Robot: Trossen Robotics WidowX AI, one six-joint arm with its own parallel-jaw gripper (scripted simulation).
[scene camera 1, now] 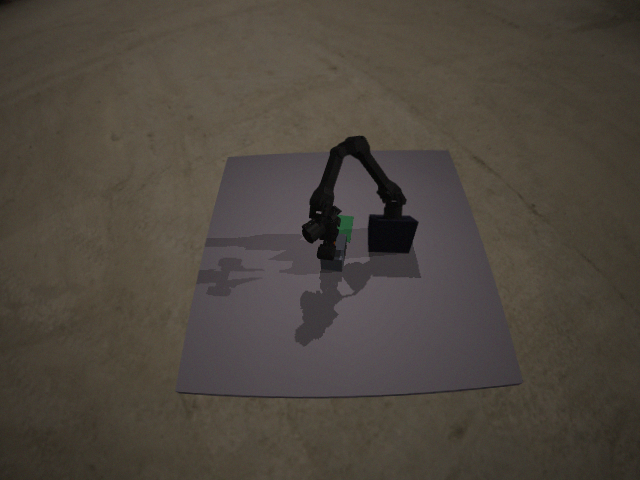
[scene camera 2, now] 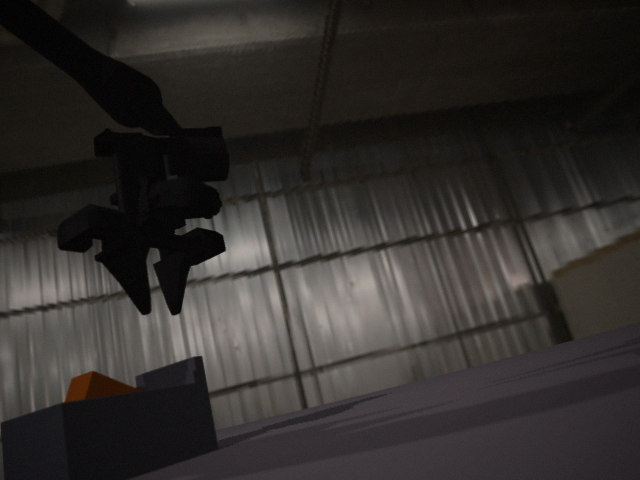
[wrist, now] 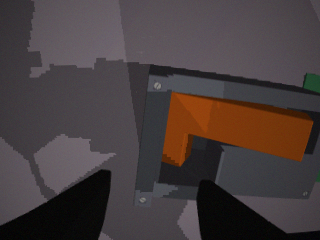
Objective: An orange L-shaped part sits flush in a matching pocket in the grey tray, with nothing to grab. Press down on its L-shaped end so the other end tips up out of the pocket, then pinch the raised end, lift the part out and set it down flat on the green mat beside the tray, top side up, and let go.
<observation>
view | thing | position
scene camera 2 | my gripper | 162, 314
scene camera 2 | orange L-shaped part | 92, 384
</observation>
